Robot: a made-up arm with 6 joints.
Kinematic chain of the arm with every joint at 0, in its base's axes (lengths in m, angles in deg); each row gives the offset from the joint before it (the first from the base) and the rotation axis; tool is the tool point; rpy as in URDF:
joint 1: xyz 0 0 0.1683 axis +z
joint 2: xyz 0 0 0 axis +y
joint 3: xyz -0.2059 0 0.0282 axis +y
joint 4: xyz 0.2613 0 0.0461 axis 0.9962 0 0.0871
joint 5: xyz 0 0 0 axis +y
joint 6: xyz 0.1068 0 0.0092 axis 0.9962 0 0.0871
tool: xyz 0 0 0 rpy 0 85 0
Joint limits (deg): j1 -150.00..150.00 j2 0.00..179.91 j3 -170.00..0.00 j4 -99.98..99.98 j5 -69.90..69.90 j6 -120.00..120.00
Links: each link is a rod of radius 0.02 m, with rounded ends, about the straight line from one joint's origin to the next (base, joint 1, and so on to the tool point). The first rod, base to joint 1, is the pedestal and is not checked.
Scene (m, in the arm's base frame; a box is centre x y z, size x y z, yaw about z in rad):
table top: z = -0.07
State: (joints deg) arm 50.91 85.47 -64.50 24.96 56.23 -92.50
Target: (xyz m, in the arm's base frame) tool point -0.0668 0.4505 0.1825
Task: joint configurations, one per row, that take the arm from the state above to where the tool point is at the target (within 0.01 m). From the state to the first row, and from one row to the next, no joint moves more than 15 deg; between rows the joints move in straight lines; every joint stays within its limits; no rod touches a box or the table.
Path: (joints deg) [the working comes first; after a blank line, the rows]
Joints at the target: 94.20 121.75 -96.89 33.34 34.75 -92.50
Straight joint move there: clear.

1: 65.34 97.56 -75.30 27.75 49.07 -92.50
2: 79.77 109.66 -86.09 30.55 41.91 -92.50
3: 94.20 121.75 -96.89 33.34 34.75 -92.50

